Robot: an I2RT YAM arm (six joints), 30 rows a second.
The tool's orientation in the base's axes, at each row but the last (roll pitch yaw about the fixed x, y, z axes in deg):
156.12, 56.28, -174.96
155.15, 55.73, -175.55
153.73, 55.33, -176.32
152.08, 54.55, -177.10
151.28, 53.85, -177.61
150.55, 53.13, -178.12
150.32, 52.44, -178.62
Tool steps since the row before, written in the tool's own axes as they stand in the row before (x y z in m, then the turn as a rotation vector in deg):
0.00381, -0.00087, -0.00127, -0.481, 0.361, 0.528
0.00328, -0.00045, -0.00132, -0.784, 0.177, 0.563
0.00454, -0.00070, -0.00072, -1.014, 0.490, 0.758
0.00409, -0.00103, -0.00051, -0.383, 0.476, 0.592
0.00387, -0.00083, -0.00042, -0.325, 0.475, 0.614
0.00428, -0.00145, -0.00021, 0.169, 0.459, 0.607
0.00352, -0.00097, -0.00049, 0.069, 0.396, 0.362
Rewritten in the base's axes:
-0.00266, -0.00155, -0.00272, 0.497, 0.590, 0.213
-0.00260, -0.00117, -0.00214, 0.769, 0.458, 0.402
-0.00279, -0.00113, -0.00354, 0.906, 0.835, 0.571
-0.00229, -0.00127, -0.00335, 0.431, 0.721, 0.138
-0.00222, -0.00102, -0.00314, 0.412, 0.729, 0.079
-0.00210, -0.00144, -0.00374, 0.118, 0.702, -0.317
-0.00208, -0.00114, -0.00282, 0.039, 0.524, -0.127

